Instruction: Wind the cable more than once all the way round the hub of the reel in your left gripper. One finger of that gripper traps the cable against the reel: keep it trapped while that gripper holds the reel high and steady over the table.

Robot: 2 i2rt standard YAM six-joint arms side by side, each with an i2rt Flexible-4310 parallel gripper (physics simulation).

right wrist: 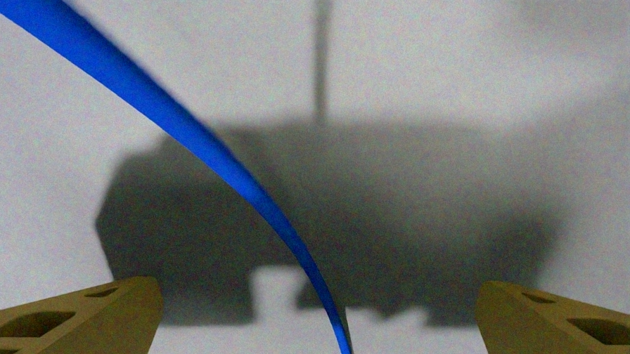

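Observation:
The blue cable (242,180) runs in the right wrist view from the upper left corner, where it looks thick and near, curving down to the bottom edge right of the middle, where it looks thin. My right gripper (319,293) is open, its two tan fingertips wide apart at the lower left and lower right. The cable passes through the space between the fingertips in this view and is not gripped; how far it is from them in depth I cannot tell. The reel and my left gripper do not show in this view.
The pale grey table top (55,130) lies below, facing the camera. A broad dark shadow (200,225) with a notched lower edge falls across it, and a thin straight shadow (321,60) runs up from that to the top edge.

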